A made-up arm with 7 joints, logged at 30 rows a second.
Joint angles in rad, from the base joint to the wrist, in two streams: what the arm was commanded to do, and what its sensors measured. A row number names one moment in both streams.
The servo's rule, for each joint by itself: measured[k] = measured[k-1] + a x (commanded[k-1-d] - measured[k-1]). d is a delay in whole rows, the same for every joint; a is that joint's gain. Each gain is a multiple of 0.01, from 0.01 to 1. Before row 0 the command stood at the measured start. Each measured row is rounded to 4 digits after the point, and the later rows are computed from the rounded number. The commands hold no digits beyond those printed.
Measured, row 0:
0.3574, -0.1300, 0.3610, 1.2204, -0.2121, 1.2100, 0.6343
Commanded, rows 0 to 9:
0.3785, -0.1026, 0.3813, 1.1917, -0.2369, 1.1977, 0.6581
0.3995, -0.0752, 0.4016, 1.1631, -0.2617, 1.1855, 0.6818
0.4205, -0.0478, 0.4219, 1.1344, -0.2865, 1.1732, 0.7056
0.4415, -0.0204, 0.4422, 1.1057, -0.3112, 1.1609, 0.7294
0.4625, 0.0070, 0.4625, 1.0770, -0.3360, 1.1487, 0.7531
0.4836, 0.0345, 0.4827, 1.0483, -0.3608, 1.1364, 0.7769
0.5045, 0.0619, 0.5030, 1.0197, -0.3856, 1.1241, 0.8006
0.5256, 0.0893, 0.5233, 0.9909, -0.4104, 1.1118, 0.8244
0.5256, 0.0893, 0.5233, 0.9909, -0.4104, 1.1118, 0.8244
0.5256, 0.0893, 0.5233, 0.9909, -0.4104, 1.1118, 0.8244
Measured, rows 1 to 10:
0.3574, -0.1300, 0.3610, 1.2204, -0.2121, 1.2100, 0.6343
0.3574, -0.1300, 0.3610, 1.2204, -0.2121, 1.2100, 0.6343
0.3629, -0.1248, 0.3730, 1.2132, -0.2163, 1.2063, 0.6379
0.3724, -0.1154, 0.3899, 1.2007, -0.2240, 1.2001, 0.6445
0.3849, -0.1026, 0.4088, 1.1841, -0.2346, 1.1920, 0.6537
0.3996, -0.0870, 0.4285, 1.1645, -0.2476, 1.1827, 0.6651
0.4160, -0.0691, 0.4486, 1.1426, -0.2626, 1.1725, 0.6783
0.4336, -0.0494, 0.4687, 1.1190, -0.2793, 1.1617, 0.6931
0.4520, -0.0283, 0.4889, 1.0942, -0.2974, 1.1504, 0.7092
0.4711, -0.0060, 0.5092, 1.0684, -0.3166, 1.1388, 0.7265
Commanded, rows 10 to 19:
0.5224, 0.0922, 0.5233, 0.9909, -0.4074, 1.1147, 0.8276
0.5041, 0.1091, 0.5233, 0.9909, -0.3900, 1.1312, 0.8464
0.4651, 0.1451, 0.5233, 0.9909, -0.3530, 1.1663, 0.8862
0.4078, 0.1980, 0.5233, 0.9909, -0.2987, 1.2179, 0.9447
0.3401, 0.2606, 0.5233, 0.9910, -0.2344, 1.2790, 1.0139
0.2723, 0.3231, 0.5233, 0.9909, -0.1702, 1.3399, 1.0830
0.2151, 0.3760, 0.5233, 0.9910, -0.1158, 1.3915, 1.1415
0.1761, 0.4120, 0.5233, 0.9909, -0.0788, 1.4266, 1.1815
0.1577, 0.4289, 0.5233, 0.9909, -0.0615, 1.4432, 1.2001
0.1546, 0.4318, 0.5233, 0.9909, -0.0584, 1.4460, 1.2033
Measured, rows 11 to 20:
0.4853, 0.0121, 0.5175, 1.0490, -0.3325, 1.1307, 0.7412
0.4958, 0.0268, 0.5209, 1.0345, -0.3457, 1.1250, 0.7537
0.5027, 0.0392, 0.5223, 1.0236, -0.3562, 1.1219, 0.7648
0.5031, 0.0525, 0.5229, 1.0154, -0.3619, 1.1247, 0.7770
0.4932, 0.0701, 0.5231, 1.0093, -0.3604, 1.1372, 0.7934
0.4710, 0.0944, 0.5232, 1.0047, -0.3499, 1.1614, 0.8161
0.4370, 0.1260, 0.5233, 1.0013, -0.3303, 1.1967, 0.8458
0.3942, 0.1634, 0.5233, 0.9987, -0.3031, 1.2397, 0.8814
0.3476, 0.2038, 0.5233, 0.9968, -0.2713, 1.2852, 0.9204
0.3030, 0.2434, 0.5233, 0.9953, -0.2386, 1.3276, 0.9596

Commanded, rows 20 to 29:
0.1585, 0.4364, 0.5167, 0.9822, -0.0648, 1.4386, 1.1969
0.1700, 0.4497, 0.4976, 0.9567, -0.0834, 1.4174, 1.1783
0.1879, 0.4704, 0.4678, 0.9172, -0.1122, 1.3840, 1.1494
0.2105, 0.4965, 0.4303, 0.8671, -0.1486, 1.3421, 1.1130
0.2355, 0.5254, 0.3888, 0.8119, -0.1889, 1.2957, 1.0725
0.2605, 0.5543, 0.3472, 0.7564, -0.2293, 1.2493, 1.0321
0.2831, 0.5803, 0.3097, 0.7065, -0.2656, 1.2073, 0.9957
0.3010, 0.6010, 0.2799, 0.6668, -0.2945, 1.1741, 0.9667
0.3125, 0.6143, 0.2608, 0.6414, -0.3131, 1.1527, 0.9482
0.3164, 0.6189, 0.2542, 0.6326, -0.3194, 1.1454, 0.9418
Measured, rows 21 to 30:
0.2652, 0.2786, 0.5233, 0.9942, -0.2085, 1.3623, 0.9957
0.2364, 0.3077, 0.5233, 0.9934, -0.1830, 1.3874, 1.0268
0.2161, 0.3322, 0.5194, 0.9906, -0.1629, 1.4028, 1.0523
0.2041, 0.3545, 0.5065, 0.9821, -0.1494, 1.4072, 1.0712
0.1999, 0.3765, 0.4837, 0.9659, -0.1431, 1.4002, 1.0829
0.2027, 0.3993, 0.4522, 0.9412, -0.1440, 1.3828, 1.0874
0.2112, 0.4233, 0.4148, 0.9089, -0.1516, 1.3567, 1.0852
0.2240, 0.4482, 0.3749, 0.8708, -0.1648, 1.3245, 1.0772
0.2394, 0.4733, 0.3364, 0.8297, -0.1819, 1.2893, 1.0650
0.2554, 0.4976, 0.3031, 0.7890, -0.2010, 1.2547, 1.0503

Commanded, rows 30 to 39:
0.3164, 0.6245, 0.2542, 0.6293, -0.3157, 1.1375, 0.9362
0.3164, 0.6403, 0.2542, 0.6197, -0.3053, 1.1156, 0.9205
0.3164, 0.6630, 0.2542, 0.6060, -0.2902, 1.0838, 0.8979
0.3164, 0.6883, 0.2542, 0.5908, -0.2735, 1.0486, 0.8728
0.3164, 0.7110, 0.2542, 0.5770, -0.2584, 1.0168, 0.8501
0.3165, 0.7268, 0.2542, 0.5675, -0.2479, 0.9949, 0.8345
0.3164, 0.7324, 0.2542, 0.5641, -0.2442, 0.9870, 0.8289
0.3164, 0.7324, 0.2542, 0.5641, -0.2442, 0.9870, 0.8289
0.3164, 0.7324, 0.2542, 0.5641, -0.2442, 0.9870, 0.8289
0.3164, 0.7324, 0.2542, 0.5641, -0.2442, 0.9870, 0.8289
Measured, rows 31 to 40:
0.2702, 0.5198, 0.2781, 0.7521, -0.2201, 1.2241, 1.0350
0.2822, 0.5386, 0.2640, 0.7222, -0.2370, 1.2005, 1.0210
0.2911, 0.5549, 0.2582, 0.6990, -0.2504, 1.1816, 1.0083
0.2977, 0.5711, 0.2558, 0.6792, -0.2597, 1.1618, 0.9951
0.3026, 0.5886, 0.2549, 0.6609, -0.2649, 1.1384, 0.9805
0.3062, 0.6075, 0.2545, 0.6434, -0.2664, 1.1115, 0.9643
0.3089, 0.6272, 0.2543, 0.6268, -0.2650, 1.0831, 0.9472
0.3109, 0.6461, 0.2542, 0.6120, -0.2621, 1.0566, 0.9303
0.3123, 0.6625, 0.2542, 0.6000, -0.2591, 1.0357, 0.9151
0.3134, 0.6758, 0.2542, 0.5910, -0.2566, 1.0211, 0.9022

